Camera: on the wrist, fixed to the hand. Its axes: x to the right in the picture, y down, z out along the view.
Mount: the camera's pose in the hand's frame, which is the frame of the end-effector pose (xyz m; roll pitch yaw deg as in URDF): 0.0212 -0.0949 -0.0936 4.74 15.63 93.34
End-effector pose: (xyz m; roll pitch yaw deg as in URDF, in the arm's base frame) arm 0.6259 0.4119 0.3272 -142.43 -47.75 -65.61
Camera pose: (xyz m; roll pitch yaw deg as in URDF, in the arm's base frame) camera 0.6080 0.4954 0.4317 -126.87 16.98 -141.19
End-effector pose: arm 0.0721 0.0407 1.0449 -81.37 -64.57 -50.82
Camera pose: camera -0.0504 0.0220 1.0983 -89.58 28.44 -58.80
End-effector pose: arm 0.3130 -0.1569 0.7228 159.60 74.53 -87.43
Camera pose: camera 0.4371 -0.2097 0.7169 106.58 -12.17 -143.09
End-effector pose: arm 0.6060 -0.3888 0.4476 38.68 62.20 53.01
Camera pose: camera 0.5539 -0.4838 0.3671 67.66 -13.40 123.85
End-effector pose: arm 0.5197 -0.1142 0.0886 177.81 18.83 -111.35
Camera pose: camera 0.5935 -0.1957 0.1669 165.08 -17.92 161.40
